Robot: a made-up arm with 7 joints. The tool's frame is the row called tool. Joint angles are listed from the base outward.
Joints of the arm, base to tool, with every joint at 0 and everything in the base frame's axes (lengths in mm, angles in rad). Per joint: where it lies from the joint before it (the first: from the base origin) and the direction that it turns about. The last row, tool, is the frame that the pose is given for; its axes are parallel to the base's.
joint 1: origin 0.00 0.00 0.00 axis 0 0.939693 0.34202
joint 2: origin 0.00 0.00 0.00 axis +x
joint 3: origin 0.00 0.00 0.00 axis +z
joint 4: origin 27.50 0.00 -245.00 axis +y
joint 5: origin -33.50 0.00 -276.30 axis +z
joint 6: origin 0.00 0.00 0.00 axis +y
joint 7: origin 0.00 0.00 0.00 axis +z
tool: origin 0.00 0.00 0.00
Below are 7 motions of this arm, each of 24 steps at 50 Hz.
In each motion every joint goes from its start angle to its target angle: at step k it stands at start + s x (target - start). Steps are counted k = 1, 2, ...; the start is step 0. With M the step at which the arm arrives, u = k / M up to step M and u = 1 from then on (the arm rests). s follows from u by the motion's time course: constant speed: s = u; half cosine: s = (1 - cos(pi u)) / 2; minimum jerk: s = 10 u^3 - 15 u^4 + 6 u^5.
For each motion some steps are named. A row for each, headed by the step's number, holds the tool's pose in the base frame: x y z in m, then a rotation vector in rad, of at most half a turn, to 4 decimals.
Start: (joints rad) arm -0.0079 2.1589 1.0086 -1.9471 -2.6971 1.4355 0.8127
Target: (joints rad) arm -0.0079 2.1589 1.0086 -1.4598 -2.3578 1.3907 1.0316
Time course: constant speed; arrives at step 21
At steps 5, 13, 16, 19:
5: 0.1592 0.0289 0.3290 -1.1756 0.4270 -0.2791
13: 0.1604 0.0706 0.3593 -1.3928 0.4737 -0.2393
16: 0.1595 0.0874 0.3689 -1.4724 0.4941 -0.2328
19: 0.1580 0.1047 0.3775 -1.5505 0.5160 -0.2313

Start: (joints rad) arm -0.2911 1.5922 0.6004 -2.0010 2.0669 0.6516 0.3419
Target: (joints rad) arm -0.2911 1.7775 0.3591 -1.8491 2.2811 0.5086 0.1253
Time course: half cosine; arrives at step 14
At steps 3, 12, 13, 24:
3: 0.2071 0.1351 0.2289 -0.8548 -1.4340 -0.2954
12: 0.2472 0.1474 0.2193 -0.7825 -1.4088 -0.2216
13: 0.2487 0.1482 0.2188 -0.7779 -1.4090 -0.2172
24: 0.2492 0.1485 0.2186 -0.7763 -1.4091 -0.2156

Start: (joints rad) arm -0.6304 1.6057 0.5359 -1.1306 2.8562 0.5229 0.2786
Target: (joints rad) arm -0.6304 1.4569 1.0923 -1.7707 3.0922 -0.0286 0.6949
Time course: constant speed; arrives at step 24
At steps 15, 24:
15: 0.0960 0.2706 0.3046 -2.6355 -1.3185 -0.0027
24: 0.0293 0.2334 0.2956 -2.9070 -1.0116 -0.2600

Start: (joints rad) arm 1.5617 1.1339 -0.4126 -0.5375 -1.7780 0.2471 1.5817
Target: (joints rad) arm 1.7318 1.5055 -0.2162 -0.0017 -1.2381 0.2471 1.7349
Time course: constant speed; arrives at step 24
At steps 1, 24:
1: -0.3873 0.3464 -0.0063 0.4387 1.2246 -1.0258
24: -0.2052 0.4356 0.1999 1.4549 1.4516 -0.7800

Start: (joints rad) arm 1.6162 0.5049 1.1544 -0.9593 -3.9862 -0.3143 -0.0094
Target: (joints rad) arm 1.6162 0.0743 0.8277 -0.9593 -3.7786 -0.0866 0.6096
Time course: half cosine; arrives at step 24
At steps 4, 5, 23, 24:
4: -0.4048 0.2770 0.0144 1.6784 -1.6366 1.8780
5: -0.4091 0.2708 0.0096 1.6652 -1.6457 1.9162
23: -0.4684 0.0942 -0.1118 -0.9118 1.3194 -2.0003
24: -0.4685 0.0933 -0.1124 -0.9081 1.3170 -1.9984

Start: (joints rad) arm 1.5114 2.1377 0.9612 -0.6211 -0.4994 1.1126 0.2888
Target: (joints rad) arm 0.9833 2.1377 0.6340 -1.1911 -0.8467 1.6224 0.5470
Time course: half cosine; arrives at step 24
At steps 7, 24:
7: 0.2609 0.4299 0.0760 2.5913 0.4773 -0.2752
24: 0.3202 0.3316 0.0678 2.9561 -0.2908 -0.0944

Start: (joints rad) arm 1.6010 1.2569 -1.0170 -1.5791 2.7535 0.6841 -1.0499
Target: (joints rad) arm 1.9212 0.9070 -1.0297 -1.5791 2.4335 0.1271 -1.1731
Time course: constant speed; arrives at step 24
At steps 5, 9, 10, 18, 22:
5: -0.3910 0.0707 -0.1041 -0.5942 0.9221 1.1293
9: -0.3983 0.0423 -0.0912 -0.5496 0.9379 1.1041
10: -0.3997 0.0352 -0.0880 -0.5385 0.9415 1.0976
18: -0.4055 -0.0217 -0.0622 -0.4476 0.9643 1.0437
22: -0.4047 -0.0498 -0.0497 -0.4003 0.9726 1.0159

